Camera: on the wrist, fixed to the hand. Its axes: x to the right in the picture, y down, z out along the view.
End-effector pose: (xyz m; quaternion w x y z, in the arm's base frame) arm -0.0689 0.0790 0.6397 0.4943 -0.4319 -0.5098 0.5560
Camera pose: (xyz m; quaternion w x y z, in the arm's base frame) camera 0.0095 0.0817 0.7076 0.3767 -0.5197 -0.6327 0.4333
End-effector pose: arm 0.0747 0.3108 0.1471 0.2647 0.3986 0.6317 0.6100
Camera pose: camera 0.0069 0.2707 0.0796 0.3617 0.3379 0.4745 0.7279
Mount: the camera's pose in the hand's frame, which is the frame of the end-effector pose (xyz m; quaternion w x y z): -0.0066 -0.0760 -0.0703 0.9741 -0.2251 -0.0189 -0.0036
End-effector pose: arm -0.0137 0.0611 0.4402 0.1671 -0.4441 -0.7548 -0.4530
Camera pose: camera -0.0831 -0.0157 0.4327 0.0469 -0.4761 -0.6380 -0.6034
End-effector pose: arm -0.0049 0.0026 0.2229 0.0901 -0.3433 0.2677 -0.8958
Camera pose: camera -0.0449 0.0981 0.2167 0.0123 -0.3726 0.4595 -0.8062
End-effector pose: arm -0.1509 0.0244 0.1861 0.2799 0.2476 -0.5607 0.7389
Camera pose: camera -0.0973 0.1078 0.2166 0.3205 0.1942 -0.7169 0.5879
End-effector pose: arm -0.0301 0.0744 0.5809 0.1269 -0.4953 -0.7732 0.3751
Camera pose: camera -0.0380 0.0833 0.6839 0.0011 0.5012 0.8418 -0.2003
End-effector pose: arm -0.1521 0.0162 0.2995 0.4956 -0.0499 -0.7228 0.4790
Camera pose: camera -0.0644 0.0170 0.3550 0.4596 -0.1485 -0.8215 0.3031
